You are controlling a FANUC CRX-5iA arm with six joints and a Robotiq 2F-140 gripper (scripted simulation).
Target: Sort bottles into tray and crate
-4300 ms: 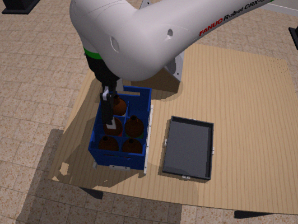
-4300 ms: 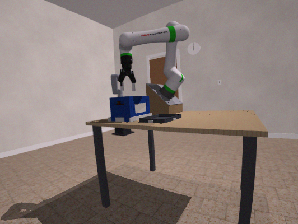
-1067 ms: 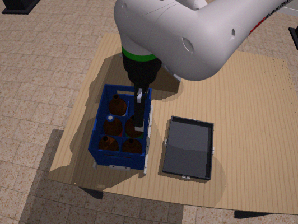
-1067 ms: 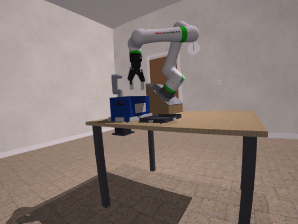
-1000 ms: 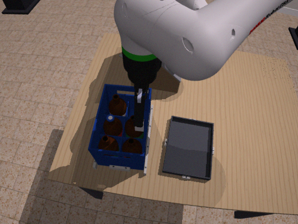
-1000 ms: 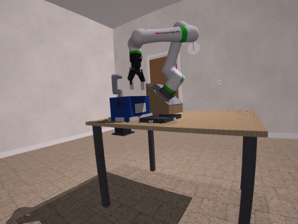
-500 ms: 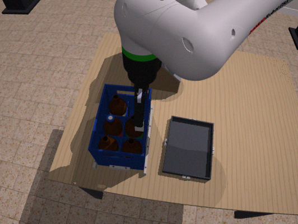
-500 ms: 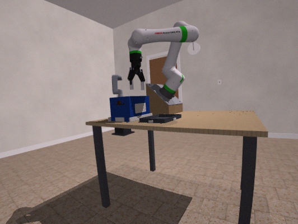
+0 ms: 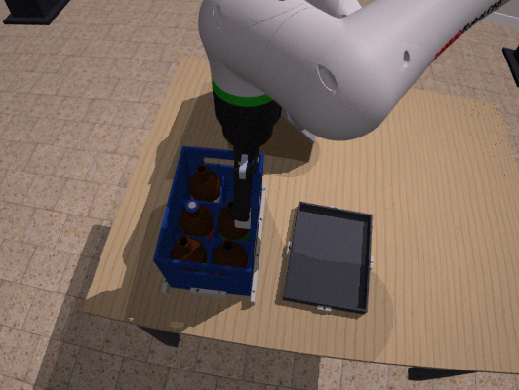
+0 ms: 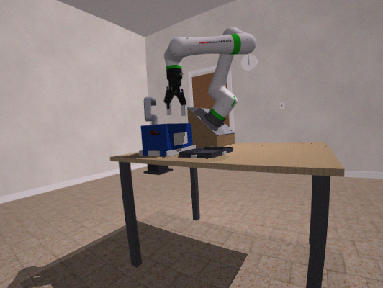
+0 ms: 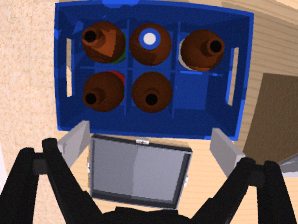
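Now: the capped bottle 150 mm below my hand, 110 mm to the right of it and 10 mm ahead of it. From my hand the other things lie so: dark grey tray: 220 mm below, 200 mm to the left, 20 mm ahead; then blue crate: 150 mm below, 70 mm to the right, 10 mm ahead.
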